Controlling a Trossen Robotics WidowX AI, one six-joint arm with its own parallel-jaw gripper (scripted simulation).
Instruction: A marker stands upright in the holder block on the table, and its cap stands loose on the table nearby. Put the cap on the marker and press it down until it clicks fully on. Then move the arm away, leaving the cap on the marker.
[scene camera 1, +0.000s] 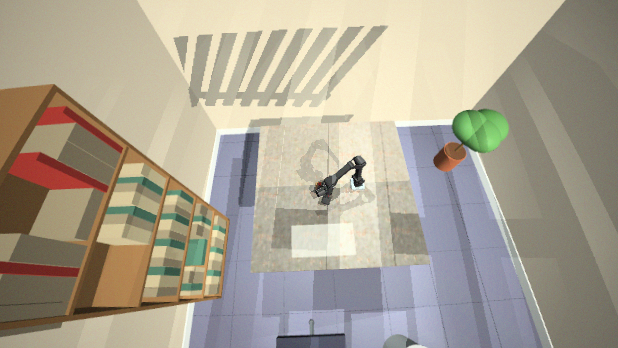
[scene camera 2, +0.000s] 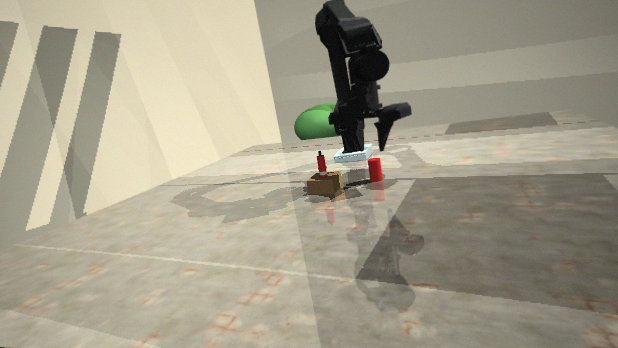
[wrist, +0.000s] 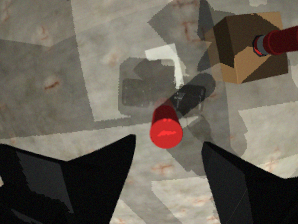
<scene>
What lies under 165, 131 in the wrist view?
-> A red cap.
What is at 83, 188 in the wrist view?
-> My gripper.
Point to a brown holder block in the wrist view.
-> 223, 42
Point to my gripper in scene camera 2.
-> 371, 151
</scene>
